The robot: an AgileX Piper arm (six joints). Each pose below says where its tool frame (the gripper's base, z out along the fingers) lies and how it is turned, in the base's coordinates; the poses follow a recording.
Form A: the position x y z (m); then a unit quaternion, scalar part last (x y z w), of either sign.
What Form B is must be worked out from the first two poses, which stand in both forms.
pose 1, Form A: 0.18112 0.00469 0.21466 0.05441 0.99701 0.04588 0.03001
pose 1, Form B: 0.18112 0.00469 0.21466 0.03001 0.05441 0.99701 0.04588
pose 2, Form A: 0.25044 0.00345 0.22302 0.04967 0.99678 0.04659 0.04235
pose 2, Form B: 0.25044 0.00345 0.22302 0.04235 0.04967 0.99678 0.04659
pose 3, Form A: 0.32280 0.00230 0.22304 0.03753 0.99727 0.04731 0.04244
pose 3, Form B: 0.32280 0.00230 0.22304 0.04244 0.03753 0.99727 0.04731
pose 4, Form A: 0.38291 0.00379 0.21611 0.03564 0.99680 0.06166 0.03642
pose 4, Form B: 0.38291 0.00379 0.21611 0.03642 0.03564 0.99680 0.06166
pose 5, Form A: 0.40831 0.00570 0.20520 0.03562 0.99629 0.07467 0.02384
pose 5, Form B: 0.40831 0.00570 0.20520 0.02384 0.03562 0.99629 0.07467
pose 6, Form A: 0.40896 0.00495 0.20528 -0.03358 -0.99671 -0.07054 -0.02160
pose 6, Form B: 0.40896 0.00495 0.20528 0.02160 0.03358 0.99671 0.07054
